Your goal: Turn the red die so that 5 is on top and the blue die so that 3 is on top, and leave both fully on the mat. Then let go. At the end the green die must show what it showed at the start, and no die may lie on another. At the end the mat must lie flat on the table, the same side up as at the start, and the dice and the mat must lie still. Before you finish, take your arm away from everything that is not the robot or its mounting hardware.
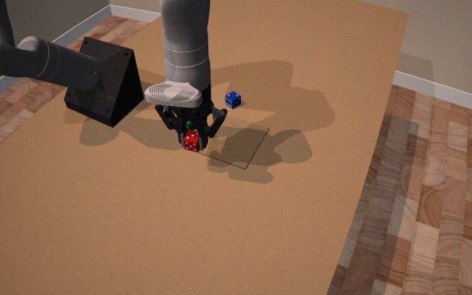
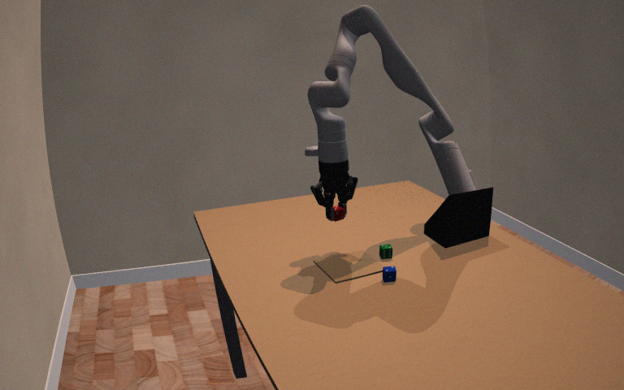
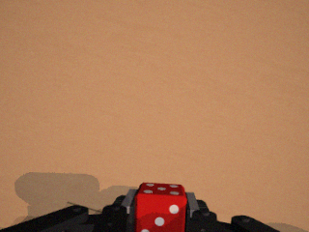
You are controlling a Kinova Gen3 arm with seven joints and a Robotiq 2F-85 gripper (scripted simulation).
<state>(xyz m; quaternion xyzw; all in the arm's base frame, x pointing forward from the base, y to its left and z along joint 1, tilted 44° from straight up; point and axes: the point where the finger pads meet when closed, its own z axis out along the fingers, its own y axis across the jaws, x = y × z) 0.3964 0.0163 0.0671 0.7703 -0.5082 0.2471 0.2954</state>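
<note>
Now: hand 12 cm to the right of the thin tan mat and 10 cm above it. Round my hand: blue die (7 cm behind, 23 cm to the left, 9 cm below); red die (right at my hand); green die (11 cm behind, 10 cm to the left, 9 cm below).
</note>
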